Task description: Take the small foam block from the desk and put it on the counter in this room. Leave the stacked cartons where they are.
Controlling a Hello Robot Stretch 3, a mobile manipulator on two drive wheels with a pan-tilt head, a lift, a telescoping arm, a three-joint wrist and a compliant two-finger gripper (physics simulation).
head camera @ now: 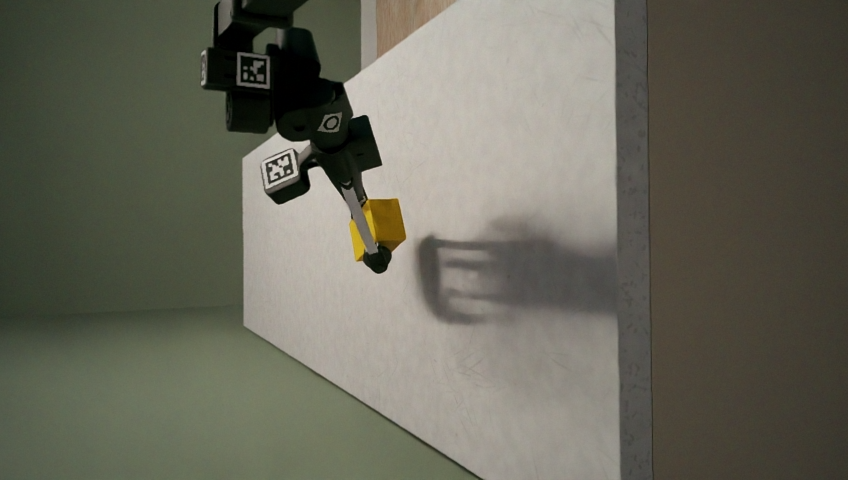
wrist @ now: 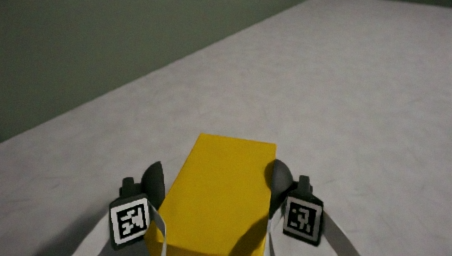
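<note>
The small foam block is yellow and sits between the fingers of my gripper. The gripper is shut on it and holds it tilted above a pale, scratched tabletop. The right fingertip in the wrist view presses against the block's side; the block's lower end is cut off there. In the head view the near finger covers part of the block. I cannot tell from these views whether the tabletop is the desk or the counter. The stacked cartons do not show.
The tabletop has a grey speckled edge at the right of the head view. A shadow of the gripper falls on the top. A green wall borders it. A strip of wood-coloured surface shows at the top of the head view.
</note>
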